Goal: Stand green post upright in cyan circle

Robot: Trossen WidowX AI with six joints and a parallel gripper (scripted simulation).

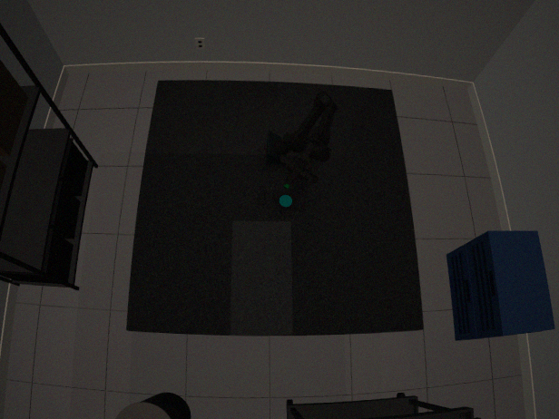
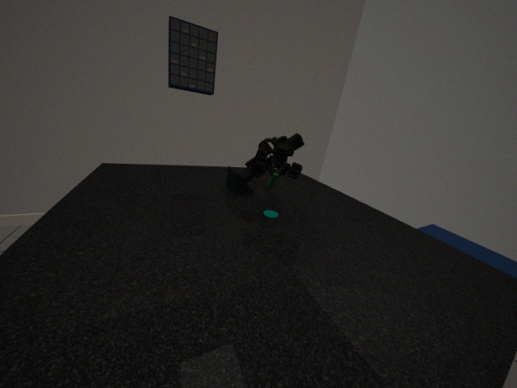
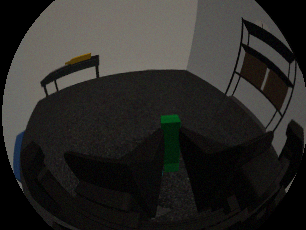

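The cyan circle is 10 mm ahead of my gripper tip, 10 mm to the left of it and 150 mm below it. The rest, counted from my gripper tip: green post (10 mm behind, 20 mm below).
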